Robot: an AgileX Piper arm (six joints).
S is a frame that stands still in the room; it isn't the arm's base.
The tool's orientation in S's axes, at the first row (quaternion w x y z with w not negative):
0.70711, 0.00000, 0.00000, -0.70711
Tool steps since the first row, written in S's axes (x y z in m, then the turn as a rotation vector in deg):
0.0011, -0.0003, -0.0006, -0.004, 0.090, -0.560
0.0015, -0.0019, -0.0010, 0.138, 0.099, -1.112
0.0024, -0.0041, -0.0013, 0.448, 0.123, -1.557
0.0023, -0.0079, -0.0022, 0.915, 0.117, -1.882
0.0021, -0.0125, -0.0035, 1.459, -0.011, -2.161
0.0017, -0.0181, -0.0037, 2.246, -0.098, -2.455
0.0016, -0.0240, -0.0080, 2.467, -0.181, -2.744
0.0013, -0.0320, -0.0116, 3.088, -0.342, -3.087
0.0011, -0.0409, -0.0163, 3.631, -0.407, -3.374
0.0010, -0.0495, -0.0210, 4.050, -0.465, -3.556
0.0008, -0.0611, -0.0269, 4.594, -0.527, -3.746
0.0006, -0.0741, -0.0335, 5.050, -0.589, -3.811
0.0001, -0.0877, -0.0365, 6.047, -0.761, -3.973
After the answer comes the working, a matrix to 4 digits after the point.
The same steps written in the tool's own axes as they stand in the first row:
0.0003, 0.0011, -0.0006, -0.090, -0.004, -0.560
0.0019, 0.0015, -0.0010, -0.099, 0.138, -1.112
0.0041, 0.0024, -0.0013, -0.123, 0.448, -1.557
0.0079, 0.0023, -0.0022, -0.117, 0.915, -1.882
0.0125, 0.0021, -0.0035, 0.011, 1.459, -2.161
0.0181, 0.0017, -0.0037, 0.098, 2.246, -2.455
0.0240, 0.0016, -0.0080, 0.181, 2.467, -2.744
0.0320, 0.0013, -0.0116, 0.342, 3.088, -3.087
0.0409, 0.0011, -0.0163, 0.407, 3.631, -3.374
0.0495, 0.0010, -0.0210, 0.465, 4.050, -3.556
0.0611, 0.0008, -0.0269, 0.527, 4.594, -3.746
0.0741, 0.0006, -0.0335, 0.589, 5.050, -3.811
0.0877, 0.0001, -0.0365, 0.761, 6.047, -3.973

The tool's axes in the first row as the columns of a matrix, in S's axes (rounded; the answer above uses it unrounded):
0.0000, 1.0000, 0.0000
-1.0000, 0.0000, 0.0000
0.0000, 0.0000, 1.0000

